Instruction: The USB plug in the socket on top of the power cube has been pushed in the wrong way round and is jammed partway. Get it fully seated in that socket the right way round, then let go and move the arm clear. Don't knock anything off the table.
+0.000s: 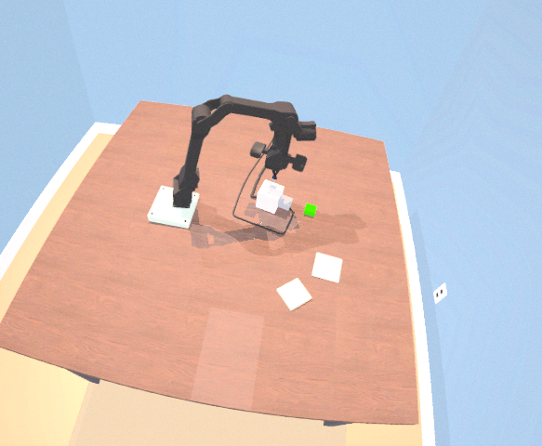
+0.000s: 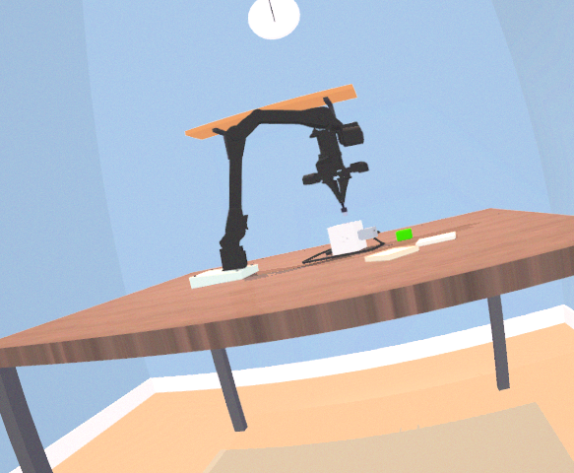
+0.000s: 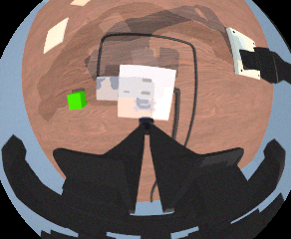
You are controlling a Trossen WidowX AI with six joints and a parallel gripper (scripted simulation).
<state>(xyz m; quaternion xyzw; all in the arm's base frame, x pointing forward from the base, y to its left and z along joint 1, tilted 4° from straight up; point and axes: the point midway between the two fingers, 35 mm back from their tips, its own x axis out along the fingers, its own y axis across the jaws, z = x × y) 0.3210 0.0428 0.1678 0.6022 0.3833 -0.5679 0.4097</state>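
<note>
Right now my gripper tip is 2 cm above the small usb plug. From my gripper tip the other things lie so: small green block (15 cm ahead, 6 cm to the right, 12 cm below).
</note>
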